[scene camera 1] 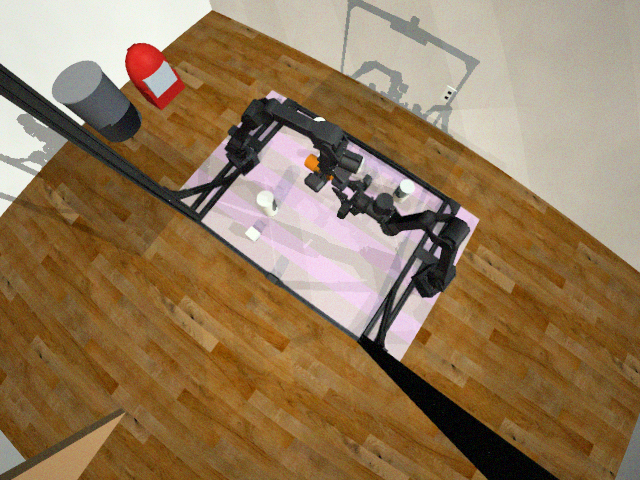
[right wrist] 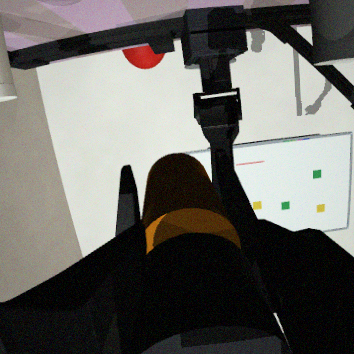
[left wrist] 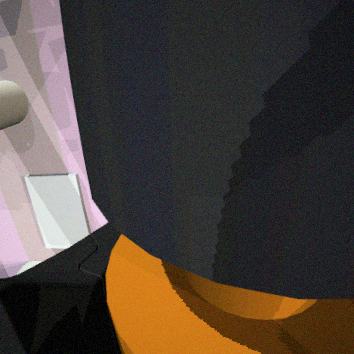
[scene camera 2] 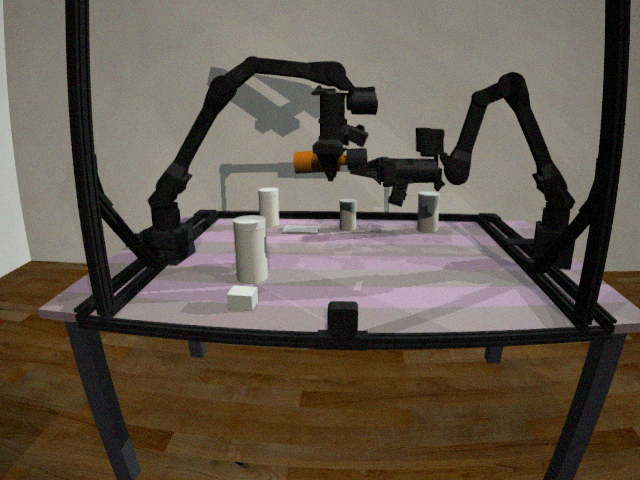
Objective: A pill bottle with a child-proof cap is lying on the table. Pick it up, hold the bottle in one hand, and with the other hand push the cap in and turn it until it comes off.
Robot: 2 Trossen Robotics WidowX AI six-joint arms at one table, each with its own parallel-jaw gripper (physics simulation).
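The orange pill bottle [scene camera 1: 311, 163] [scene camera 2: 303, 162] [left wrist: 135, 315] [right wrist: 177, 185] is level, high above the table. My left gripper [scene camera 2: 329, 165] is shut on it from above, around its middle. The dark cap [scene camera 2: 356, 155] [right wrist: 192, 280] is at the bottle's right end in scene camera 2. My right gripper [scene camera 2: 360, 167] is shut on the cap from the right. In the left wrist view a large dark surface covers much of the picture, with a curved orange rim below it. Whether the cap touches the bottle's mouth is hidden.
Several pale cylinders stand on the table, including a tall one [scene camera 1: 267, 203] [scene camera 2: 250, 250], a back left one [scene camera 2: 268, 207], a small one [scene camera 2: 347, 214] and a back right one [scene camera 1: 404, 190] [scene camera 2: 428, 212]. A white block [scene camera 1: 252, 233] [scene camera 2: 242, 298] and a flat pale tile [scene camera 2: 301, 229] [left wrist: 57, 210] also lie there.
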